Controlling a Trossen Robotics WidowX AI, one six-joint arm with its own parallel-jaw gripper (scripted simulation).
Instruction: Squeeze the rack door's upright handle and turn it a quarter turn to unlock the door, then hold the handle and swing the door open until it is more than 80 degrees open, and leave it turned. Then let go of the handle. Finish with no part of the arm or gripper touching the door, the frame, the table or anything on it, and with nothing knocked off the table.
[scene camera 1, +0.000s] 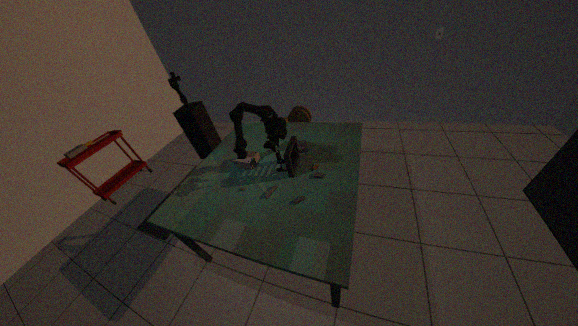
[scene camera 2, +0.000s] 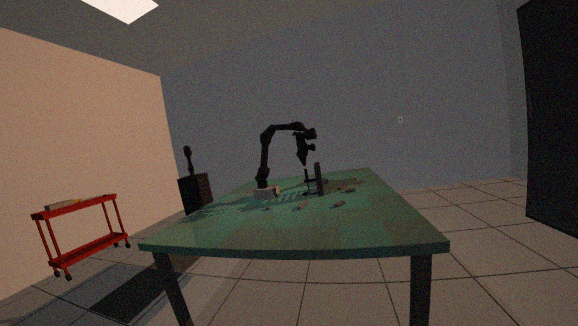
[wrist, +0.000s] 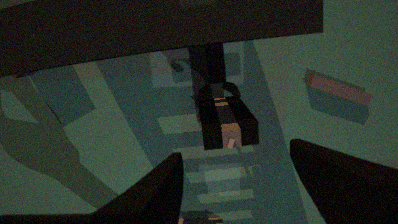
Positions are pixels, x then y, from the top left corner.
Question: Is the gripper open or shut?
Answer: Open.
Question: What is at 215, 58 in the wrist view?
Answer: A rack door.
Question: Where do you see the gripper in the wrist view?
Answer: At 236, 153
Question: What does the gripper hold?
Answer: Nothing.
